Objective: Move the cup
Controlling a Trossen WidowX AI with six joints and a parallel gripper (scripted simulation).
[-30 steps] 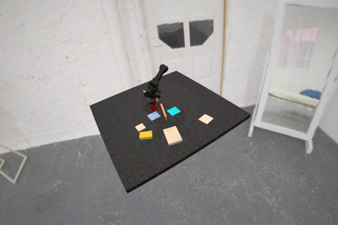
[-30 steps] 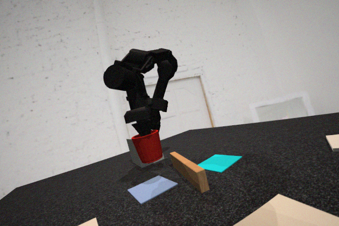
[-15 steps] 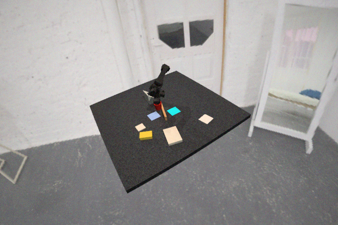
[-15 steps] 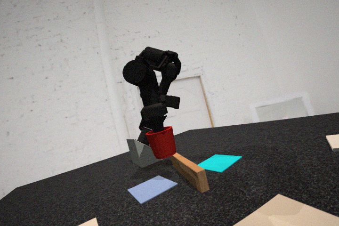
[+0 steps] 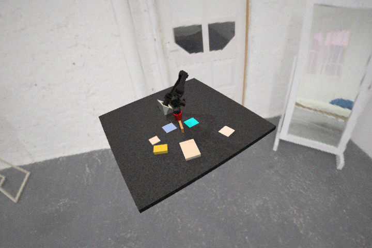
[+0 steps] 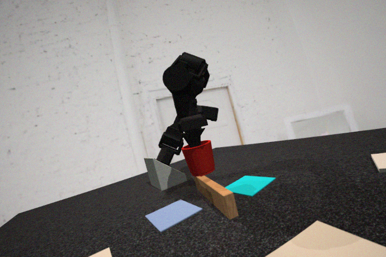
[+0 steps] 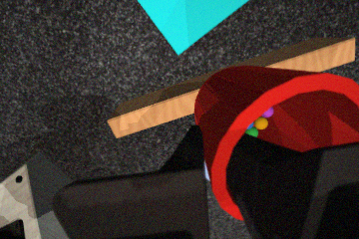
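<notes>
Now: gripper tip 50 mm short of the cyan pad, 90 mm to the right of it and 120 mm above it. Also, from my gripper tip: red cup (30 mm ahead, 10 mm to the right); then wooden block (30 mm ahead, 10 mm to the right, 90 mm below); then light blue pad (10 mm ahead, 110 mm to the right, 120 mm below).
</notes>
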